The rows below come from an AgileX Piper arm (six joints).
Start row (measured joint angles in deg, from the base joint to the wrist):
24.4 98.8 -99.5 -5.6 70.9 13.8
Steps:
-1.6 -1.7 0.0 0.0 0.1 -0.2
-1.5 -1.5 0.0 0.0 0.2 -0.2
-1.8 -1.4 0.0 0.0 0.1 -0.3
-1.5 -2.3 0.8 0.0 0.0 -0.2
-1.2 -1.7 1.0 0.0 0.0 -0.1
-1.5 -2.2 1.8 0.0 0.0 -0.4
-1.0 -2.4 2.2 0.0 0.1 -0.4
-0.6 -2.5 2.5 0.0 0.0 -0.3
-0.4 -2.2 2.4 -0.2 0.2 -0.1
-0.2 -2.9 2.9 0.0 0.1 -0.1
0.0 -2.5 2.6 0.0 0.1 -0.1
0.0 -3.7 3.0 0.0 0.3 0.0
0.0 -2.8 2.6 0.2 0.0 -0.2
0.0 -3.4 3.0 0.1 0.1 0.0
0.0 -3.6 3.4 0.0 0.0 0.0
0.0 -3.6 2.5 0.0 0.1 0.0
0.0 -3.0 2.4 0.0 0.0 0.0
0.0 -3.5 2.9 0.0 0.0 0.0
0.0 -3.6 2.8 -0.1 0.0 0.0
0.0 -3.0 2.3 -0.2 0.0 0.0
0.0 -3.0 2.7 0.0 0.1 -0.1
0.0 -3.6 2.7 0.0 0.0 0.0
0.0 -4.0 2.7 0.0 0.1 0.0
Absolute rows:
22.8 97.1 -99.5 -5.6 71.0 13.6
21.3 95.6 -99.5 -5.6 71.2 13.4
19.5 94.2 -99.5 -5.6 71.3 13.1
18.0 91.9 -98.7 -5.6 71.3 12.9
16.8 90.2 -97.7 -5.6 71.3 12.8
15.3 88.0 -95.9 -5.6 71.3 12.4
14.3 85.6 -93.7 -5.6 71.4 12.0
13.7 83.1 -91.2 -5.6 71.4 11.7
13.3 80.9 -88.8 -5.8 71.6 11.6
13.1 78.0 -85.9 -5.8 71.7 11.5
13.1 75.5 -83.3 -5.8 71.8 11.4
13.1 71.8 -80.3 -5.8 72.1 11.4
13.1 69.0 -77.7 -5.6 72.1 11.2
13.1 65.6 -74.7 -5.5 72.2 11.2
13.1 62.0 -71.3 -5.5 72.2 11.2
13.1 58.4 -68.8 -5.5 72.3 11.2
13.1 55.4 -66.4 -5.5 72.3 11.2
13.1 51.9 -63.5 -5.5 72.3 11.2
13.1 48.3 -60.7 -5.6 72.3 11.2
13.1 45.3 -58.4 -5.8 72.3 11.2
13.1 42.3 -55.7 -5.8 72.4 11.1
13.1 38.7 -53.0 -5.8 72.4 11.1
13.1 34.7 -50.3 -5.8 72.5 11.1

